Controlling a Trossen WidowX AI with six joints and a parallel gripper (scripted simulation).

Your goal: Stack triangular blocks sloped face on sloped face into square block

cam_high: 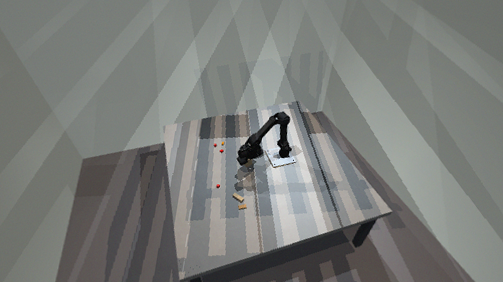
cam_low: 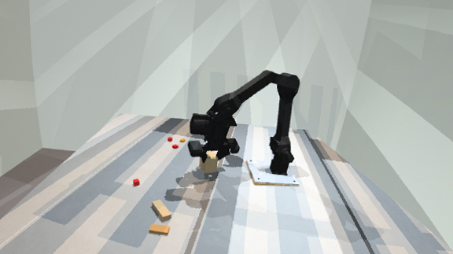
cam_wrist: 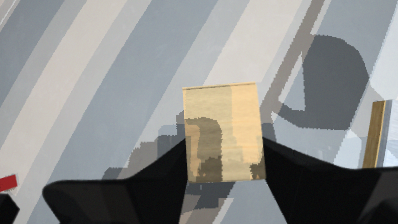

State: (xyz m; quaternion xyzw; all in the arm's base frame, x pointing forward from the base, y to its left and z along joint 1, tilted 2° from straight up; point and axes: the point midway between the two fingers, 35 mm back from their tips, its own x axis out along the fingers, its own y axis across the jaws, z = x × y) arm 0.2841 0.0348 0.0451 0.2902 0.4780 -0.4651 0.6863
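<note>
Now: gripper tip 10 mm to the right of the tan wooden block and 10 mm below it. From my gripper tip the other things lie so: orange piece 260 mm to the right, 140 mm ahead, 30 mm below.
</note>
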